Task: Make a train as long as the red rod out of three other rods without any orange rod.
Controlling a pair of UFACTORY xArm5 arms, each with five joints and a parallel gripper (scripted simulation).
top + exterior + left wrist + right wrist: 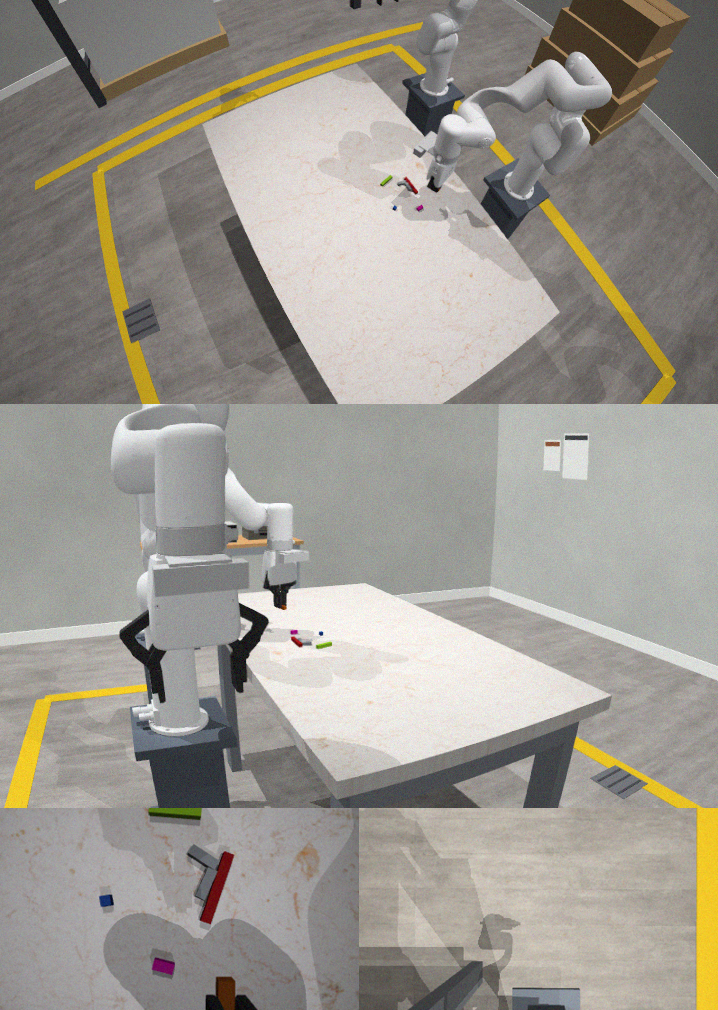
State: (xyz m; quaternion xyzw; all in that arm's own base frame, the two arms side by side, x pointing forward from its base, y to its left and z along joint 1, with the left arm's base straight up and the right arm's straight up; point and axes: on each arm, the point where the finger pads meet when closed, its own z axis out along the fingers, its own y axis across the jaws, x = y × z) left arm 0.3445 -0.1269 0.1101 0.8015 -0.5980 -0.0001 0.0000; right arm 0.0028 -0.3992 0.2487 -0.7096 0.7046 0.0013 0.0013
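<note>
Now: left hand 11 cm above the magenta rod and 4 cm short of it. Also, from my left hand: orange rod: 2 cm below; then red rod: 11 cm below, 9 cm to the right, 2 cm ahead; then blue rod: 12 cm ahead, 11 cm below, 3 cm to the right.
</note>
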